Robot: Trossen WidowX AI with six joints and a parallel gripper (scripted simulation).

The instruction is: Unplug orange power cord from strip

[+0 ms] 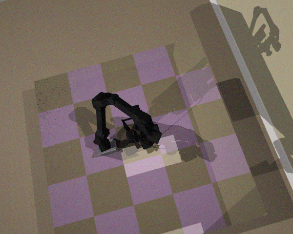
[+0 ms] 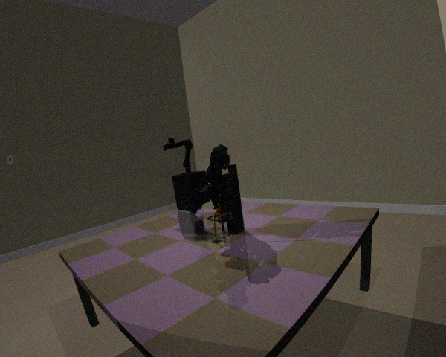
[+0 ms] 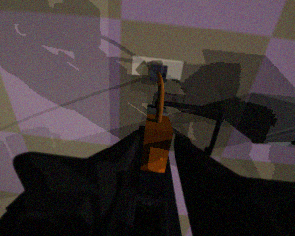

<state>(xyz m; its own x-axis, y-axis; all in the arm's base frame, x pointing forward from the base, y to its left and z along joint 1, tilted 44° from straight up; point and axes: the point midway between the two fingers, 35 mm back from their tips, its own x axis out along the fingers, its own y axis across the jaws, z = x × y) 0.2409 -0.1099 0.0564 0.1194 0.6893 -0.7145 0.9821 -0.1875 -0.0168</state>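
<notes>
My gripper tip is 30 mm to the right of the orange plug.
</notes>
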